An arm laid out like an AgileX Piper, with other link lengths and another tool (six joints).
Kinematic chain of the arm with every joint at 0, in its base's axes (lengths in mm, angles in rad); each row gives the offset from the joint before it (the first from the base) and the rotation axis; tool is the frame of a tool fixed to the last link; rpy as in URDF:
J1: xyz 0 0 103.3 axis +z
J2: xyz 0 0 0 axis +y
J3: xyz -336.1 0 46 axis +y
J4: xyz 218.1 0 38.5 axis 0.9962 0 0.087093
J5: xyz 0 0 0 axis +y
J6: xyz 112.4 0 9.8 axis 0.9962 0 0.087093
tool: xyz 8.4 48 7.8 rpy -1.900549 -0.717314 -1.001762
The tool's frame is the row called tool.
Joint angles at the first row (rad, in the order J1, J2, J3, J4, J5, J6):
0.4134, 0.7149, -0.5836, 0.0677, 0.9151, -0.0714
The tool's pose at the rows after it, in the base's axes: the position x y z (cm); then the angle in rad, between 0 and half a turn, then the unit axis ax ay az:
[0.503 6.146 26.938 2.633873 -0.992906 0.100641 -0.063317]
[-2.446 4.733 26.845 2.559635 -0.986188 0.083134 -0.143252]
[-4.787 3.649 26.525 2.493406 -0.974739 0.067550 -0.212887]
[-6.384 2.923 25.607 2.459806 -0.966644 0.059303 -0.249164]
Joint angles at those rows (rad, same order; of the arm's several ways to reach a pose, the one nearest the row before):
0.4134, 0.5060, -0.5462, 0.0614, 0.9577, -0.0673
0.4134, 0.3142, -0.5404, 0.0495, 0.9694, -0.0662
0.4134, 0.1576, -0.5405, 0.0440, 0.9733, -0.0657
0.4134, 0.0481, -0.5316, 0.0410, 0.9945, -0.0644

